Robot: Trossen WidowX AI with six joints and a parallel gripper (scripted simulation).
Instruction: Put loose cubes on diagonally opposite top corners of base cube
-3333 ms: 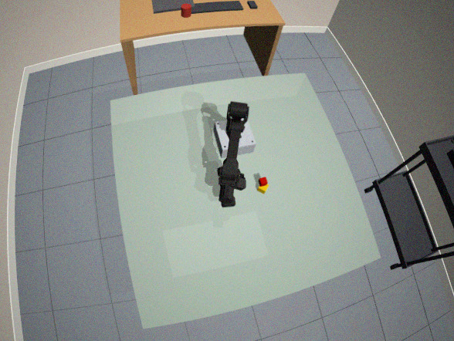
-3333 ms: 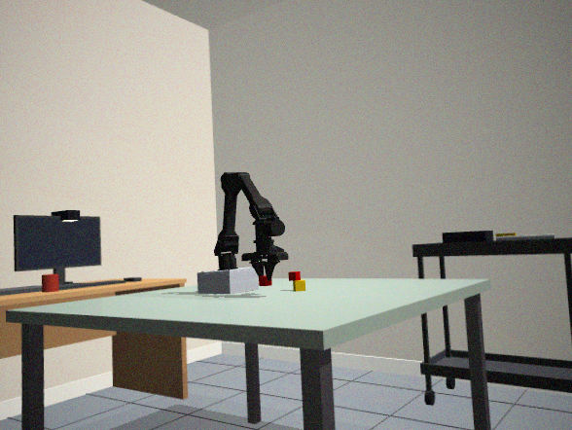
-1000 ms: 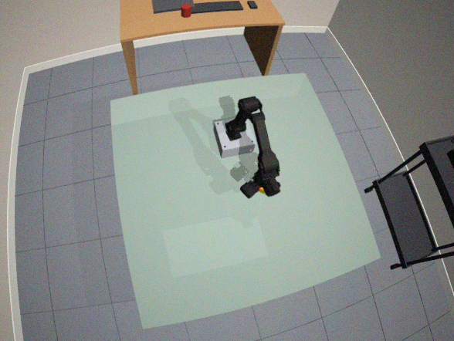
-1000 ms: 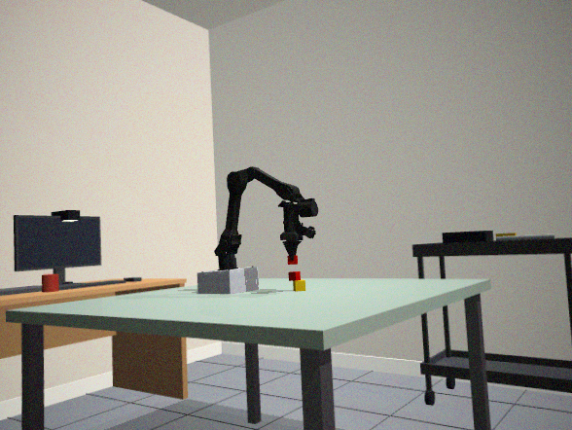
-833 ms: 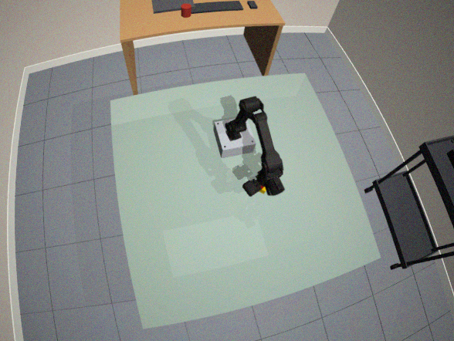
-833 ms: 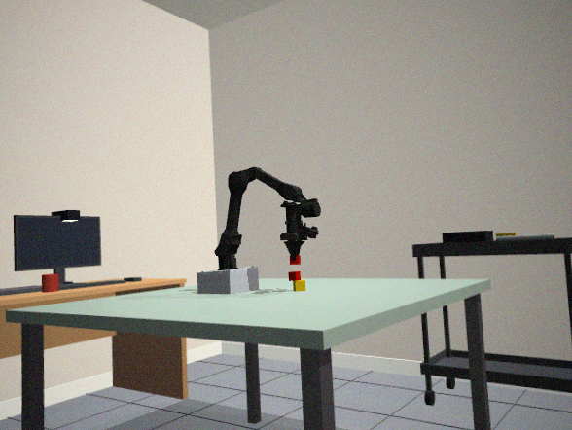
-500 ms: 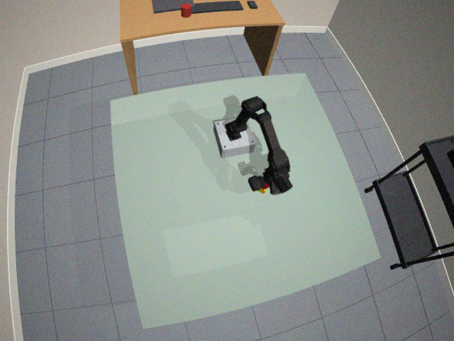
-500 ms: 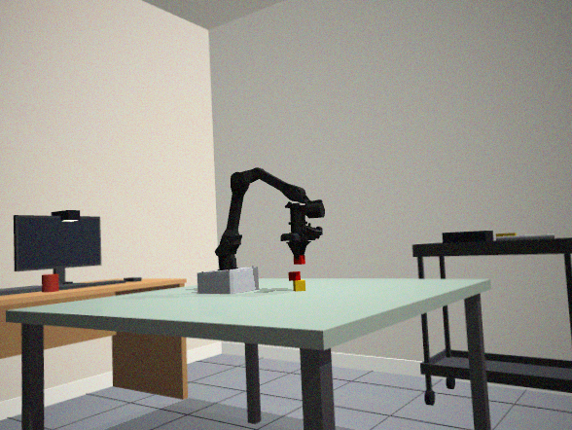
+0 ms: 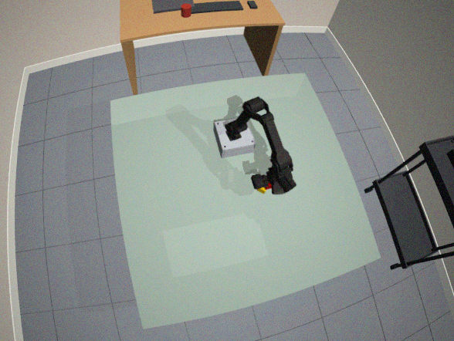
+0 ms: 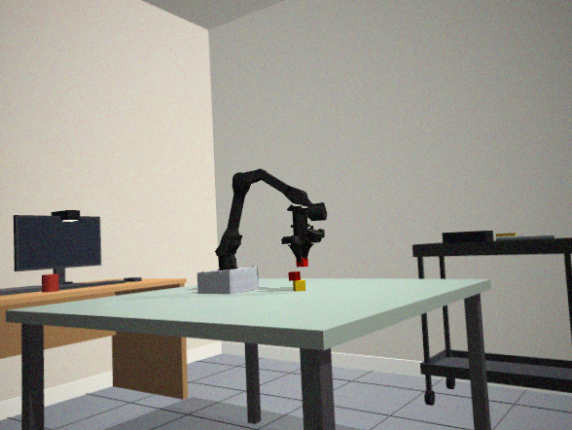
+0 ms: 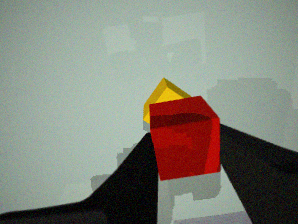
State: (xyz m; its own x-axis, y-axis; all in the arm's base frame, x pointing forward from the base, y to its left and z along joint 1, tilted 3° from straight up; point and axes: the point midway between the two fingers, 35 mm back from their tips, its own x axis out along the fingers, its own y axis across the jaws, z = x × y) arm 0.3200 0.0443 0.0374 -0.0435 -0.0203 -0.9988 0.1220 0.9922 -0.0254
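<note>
Now: gripper tip 2 cm past the yellow base cube and 9 cm above it.
</note>
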